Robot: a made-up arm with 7 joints.
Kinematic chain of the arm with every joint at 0, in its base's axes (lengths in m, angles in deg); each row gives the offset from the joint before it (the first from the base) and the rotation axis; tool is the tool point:
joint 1: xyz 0 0 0.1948 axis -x
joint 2: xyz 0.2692 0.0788 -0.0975 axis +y
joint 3: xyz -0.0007 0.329 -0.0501 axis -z
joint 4: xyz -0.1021 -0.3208 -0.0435 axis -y
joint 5: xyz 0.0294 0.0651 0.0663 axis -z
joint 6: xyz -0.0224 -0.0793 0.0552 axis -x
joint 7: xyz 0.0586 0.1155 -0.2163 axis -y
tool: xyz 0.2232 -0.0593 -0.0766
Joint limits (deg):
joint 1: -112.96..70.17
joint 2: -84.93..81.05
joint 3: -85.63..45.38
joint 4: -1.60..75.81
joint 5: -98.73..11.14
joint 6: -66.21..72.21
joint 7: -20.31..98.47
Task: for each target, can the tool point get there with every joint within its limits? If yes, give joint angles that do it. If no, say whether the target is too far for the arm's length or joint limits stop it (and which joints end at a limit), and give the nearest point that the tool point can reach.
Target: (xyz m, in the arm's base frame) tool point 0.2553 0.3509 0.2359
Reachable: yes | joints -16.73 2.48 13.33 4.79 -66.62 -44.53 61.21
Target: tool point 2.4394 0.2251 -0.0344
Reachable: no: too far | nearest point 0.9852 0.2711 -0.0813 | short by 1.456 m
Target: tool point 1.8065 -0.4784 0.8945
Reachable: no: too far | nearest point 0.9534 -0.2100 0.6381 | short by 0.930 m
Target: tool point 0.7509 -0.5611 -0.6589
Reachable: no: joint limits stop it (at a limit: joint 1, joint 3, joint 4, joint 6, joint 7) | nearest point 0.6474 -0.4461 -0.5217 | short by 0.207 m
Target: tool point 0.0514 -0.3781 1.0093
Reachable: no: joint limits stop it (at a limit: joint 2, joint 3, joint 6, joint 7) | nearest point 0.1370 -0.3149 0.8732 | short by 0.173 m
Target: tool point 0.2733 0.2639 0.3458
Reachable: yes | joints -37.69 -61.23 -0.70 16.47 -50.02 -3.90 61.52
